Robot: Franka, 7 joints.
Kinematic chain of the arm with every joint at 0, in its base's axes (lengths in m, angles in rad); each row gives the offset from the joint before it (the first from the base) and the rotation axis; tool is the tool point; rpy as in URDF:
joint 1: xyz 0 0 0.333 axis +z
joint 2: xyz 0 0 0 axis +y
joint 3: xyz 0 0 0.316 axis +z
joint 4: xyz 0.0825 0 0 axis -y
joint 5: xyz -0.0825 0 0.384 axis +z
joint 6: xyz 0 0 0 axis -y
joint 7: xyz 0.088 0 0 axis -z
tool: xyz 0 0 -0.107 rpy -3.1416 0 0
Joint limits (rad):
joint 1: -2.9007..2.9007
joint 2: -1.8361..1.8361
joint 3: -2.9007..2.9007
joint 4: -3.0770..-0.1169
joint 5: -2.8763..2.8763
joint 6: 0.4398..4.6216
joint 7: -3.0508..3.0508
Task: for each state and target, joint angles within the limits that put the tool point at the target. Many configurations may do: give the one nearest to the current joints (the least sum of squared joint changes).
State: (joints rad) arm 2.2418 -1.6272 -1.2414 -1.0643 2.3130 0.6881 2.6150
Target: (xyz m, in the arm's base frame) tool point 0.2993 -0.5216 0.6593
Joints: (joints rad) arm 1.7868 -1.4281 -0.9879 -1.0384 2.1869 0.4398 2.6150
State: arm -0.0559 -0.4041 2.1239 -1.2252 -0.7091 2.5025 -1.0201
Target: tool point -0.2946 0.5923 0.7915
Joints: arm -0.3214 -0.4399 2.0101 -1.1443 -0.7045 2.5202 -1.0201
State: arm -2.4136 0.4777 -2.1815 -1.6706 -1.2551 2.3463 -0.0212
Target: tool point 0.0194 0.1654 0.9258
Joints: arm -2.4548 1.0487 -2.8558 -1.9394 -1.2276 2.0535 -0.0212
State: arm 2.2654 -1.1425 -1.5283 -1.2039 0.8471 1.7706 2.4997
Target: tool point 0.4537 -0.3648 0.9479
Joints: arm 1.9606 -0.8090 -1.3396 -0.5396 0.9318 2.2155 2.4997
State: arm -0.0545 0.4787 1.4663 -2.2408 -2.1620 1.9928 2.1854
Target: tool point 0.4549 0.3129 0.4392
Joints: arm -0.3948 0.0168 1.1401 -2.2404 -2.0953 1.7573 2.1854
